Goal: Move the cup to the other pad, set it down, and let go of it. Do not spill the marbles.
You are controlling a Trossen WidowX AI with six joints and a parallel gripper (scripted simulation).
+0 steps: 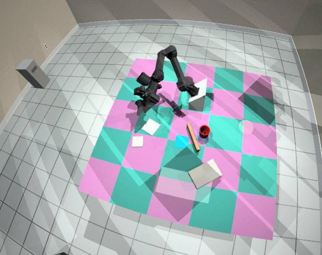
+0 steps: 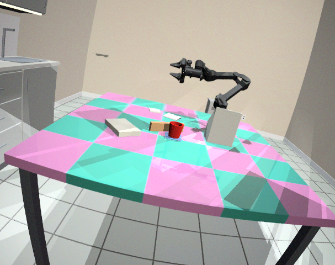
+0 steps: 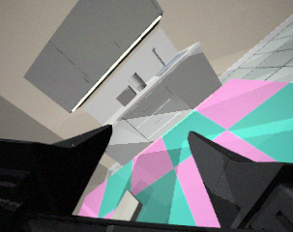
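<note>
My gripper tip is now 34 cm to the right of the red cup, 28 cm above it and 13 cm past it. Round my gripper tip: flat grey slab 42 cm to the left, 31 cm below, 13 cm ahead; cyan pad 33 cm below, 21 cm to the left, 4 cm behind; wooden bar 31 cm below, 28 cm to the left, 8 cm behind.
</note>
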